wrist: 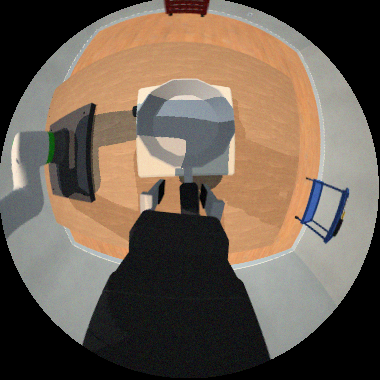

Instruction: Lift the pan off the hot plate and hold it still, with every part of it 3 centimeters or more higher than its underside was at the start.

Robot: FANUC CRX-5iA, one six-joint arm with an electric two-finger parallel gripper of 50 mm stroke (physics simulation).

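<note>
Visible in the picture are a cream hot plate, a grey pan and my gripper.
</note>
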